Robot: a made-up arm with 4 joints. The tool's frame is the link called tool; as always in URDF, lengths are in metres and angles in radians.
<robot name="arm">
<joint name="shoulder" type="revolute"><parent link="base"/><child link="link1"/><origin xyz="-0.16 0.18 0.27"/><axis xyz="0 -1 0"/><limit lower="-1.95" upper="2.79" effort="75" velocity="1.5"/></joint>
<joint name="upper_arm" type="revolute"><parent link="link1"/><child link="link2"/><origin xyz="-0.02 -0.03 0.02"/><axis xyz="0 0 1"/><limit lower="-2.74" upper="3.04" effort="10" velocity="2.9"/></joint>
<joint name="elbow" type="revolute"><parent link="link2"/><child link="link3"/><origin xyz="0.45 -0.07 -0.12"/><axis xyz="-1 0 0"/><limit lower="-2.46" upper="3.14" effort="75" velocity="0.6"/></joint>
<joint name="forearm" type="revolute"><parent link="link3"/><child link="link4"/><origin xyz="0.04 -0.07 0.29"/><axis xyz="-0.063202 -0.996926 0.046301"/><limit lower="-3" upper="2.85" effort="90" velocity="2"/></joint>
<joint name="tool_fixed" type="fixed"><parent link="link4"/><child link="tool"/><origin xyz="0.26 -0.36 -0.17" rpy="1.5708 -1.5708 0"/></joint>
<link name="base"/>
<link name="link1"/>
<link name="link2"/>
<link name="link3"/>
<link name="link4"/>
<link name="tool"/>
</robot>
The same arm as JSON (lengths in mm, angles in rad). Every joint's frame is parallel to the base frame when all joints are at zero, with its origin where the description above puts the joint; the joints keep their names.
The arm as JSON. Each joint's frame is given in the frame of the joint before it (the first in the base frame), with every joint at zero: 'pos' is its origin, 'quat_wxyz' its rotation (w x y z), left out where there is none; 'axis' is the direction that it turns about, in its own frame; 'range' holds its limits. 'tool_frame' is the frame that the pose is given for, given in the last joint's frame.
{"length_unit": "mm", "angle_unit": "rad", "joints": [
  {"joint": "shoulder", "pos": [-160.0, 180.0, 270.0], "axis": "-y", "range": [-1.95, 2.79]},
  {"joint": "upper_arm", "pos": [-20.0, -30.0, 20.0], "axis": "+z", "range": [-2.74, 3.04]},
  {"joint": "elbow", "pos": [450.0, -70.0, -120.0], "axis": "-x", "range": [-2.46, 3.14]},
  {"joint": "forearm", "pos": [40.0, -70.0, 290.0], "axis": [-0.063202, -0.996926, 0.046301], "range": [-3.0, 2.85]}
], "tool_frame": {"pos": [260.0, -360.0, -170.0], "quat_wxyz": [0.499998, 0.5, -0.5, 0.500002]}}

